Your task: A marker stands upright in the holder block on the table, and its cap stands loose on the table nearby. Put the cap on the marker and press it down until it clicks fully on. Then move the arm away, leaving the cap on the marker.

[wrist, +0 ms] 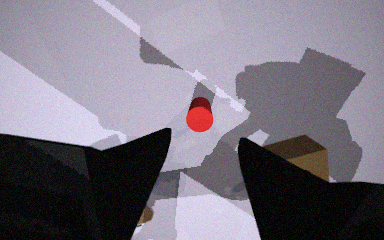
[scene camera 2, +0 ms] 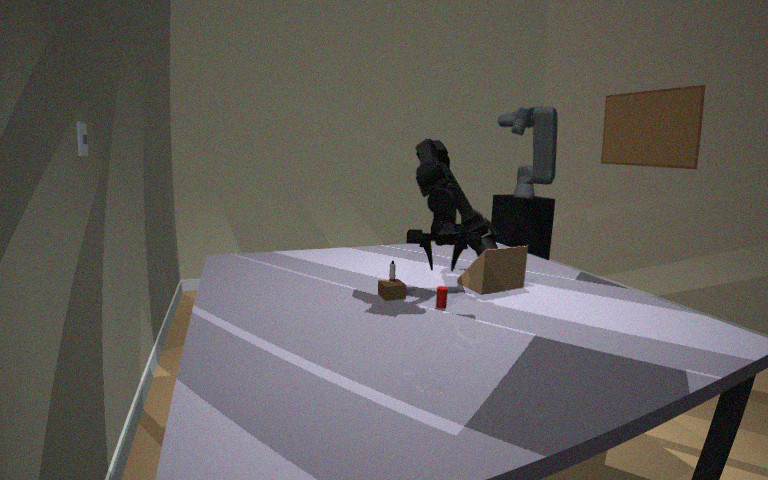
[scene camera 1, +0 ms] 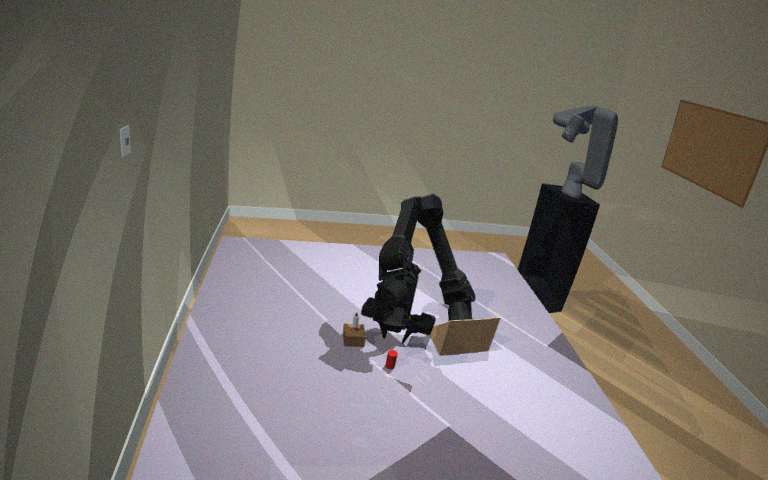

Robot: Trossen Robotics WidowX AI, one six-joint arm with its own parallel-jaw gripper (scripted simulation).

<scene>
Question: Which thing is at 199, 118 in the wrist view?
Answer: A red cap.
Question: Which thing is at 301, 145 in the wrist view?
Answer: A brown holder block.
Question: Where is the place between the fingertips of my gripper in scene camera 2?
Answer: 441, 270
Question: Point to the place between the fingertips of my gripper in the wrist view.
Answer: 204, 138
</scene>
